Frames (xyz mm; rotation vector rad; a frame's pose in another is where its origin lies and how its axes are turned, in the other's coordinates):
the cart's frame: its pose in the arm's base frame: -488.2 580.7 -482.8 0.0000 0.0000 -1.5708
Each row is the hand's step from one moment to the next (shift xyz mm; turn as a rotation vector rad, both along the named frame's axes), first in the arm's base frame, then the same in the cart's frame.
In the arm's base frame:
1: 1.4 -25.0 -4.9 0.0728 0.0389 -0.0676
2: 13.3 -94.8 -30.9 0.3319 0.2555 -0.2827
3: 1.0 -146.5 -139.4 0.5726 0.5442 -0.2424
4: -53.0 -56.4 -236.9 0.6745 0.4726 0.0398
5: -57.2 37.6 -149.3 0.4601 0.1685 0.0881
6: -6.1 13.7 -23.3 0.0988 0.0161 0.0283
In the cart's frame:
1: 25.0 1.4 -4.9 -0.0389 0.0728 -0.0676
2: 94.8 13.3 -30.9 -0.2555 0.3319 -0.2827
3: 146.5 1.0 -139.4 -0.5442 0.5726 -0.2424
4: 56.4 -53.0 -236.9 -0.4726 0.6745 0.0398
5: -37.6 -57.2 -149.3 -0.1685 0.4601 0.0881
6: -13.7 -6.1 -23.3 -0.0161 0.0988 0.0283

